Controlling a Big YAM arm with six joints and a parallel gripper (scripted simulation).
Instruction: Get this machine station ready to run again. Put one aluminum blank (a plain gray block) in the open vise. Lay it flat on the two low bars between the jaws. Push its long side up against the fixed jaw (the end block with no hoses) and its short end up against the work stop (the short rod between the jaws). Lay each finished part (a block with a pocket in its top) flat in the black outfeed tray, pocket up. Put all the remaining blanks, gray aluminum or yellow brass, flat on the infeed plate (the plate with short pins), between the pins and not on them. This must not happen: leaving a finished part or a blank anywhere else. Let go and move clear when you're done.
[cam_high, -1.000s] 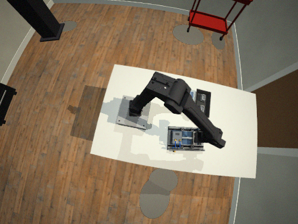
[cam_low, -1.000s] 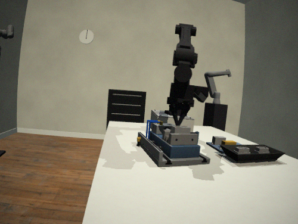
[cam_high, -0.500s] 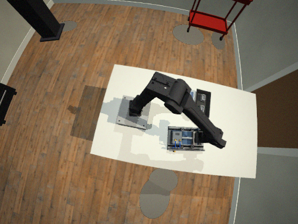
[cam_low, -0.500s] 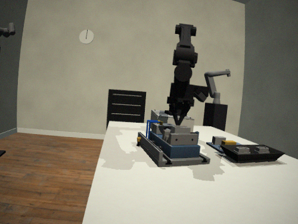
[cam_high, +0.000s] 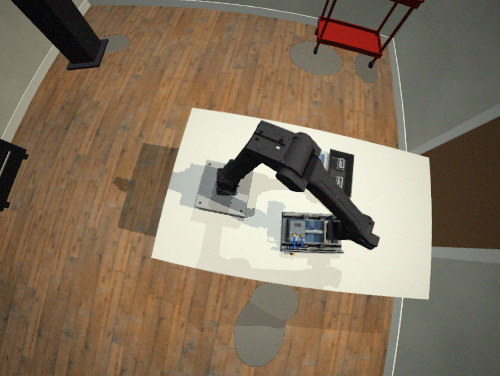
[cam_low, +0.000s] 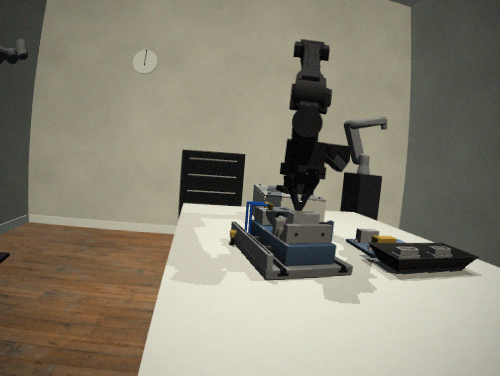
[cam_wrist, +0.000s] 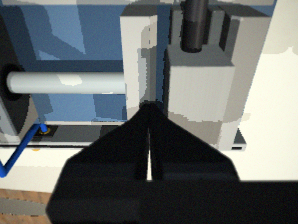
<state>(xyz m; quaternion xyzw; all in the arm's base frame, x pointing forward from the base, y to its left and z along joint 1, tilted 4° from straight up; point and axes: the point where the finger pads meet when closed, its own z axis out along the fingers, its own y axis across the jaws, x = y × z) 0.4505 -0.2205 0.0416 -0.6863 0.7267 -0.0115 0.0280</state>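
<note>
My hand is 3 cm short of the dark rod, 5 cm to the right of it and 3 cm above it. From my hand the other things lie so: yellow brass blank: 1 cm behind, 28 cm to the left, 10 cm below; then light cylinder: 6 cm behind, 5 cm below; then vise: 4 cm behind, 8 cm below.
</note>
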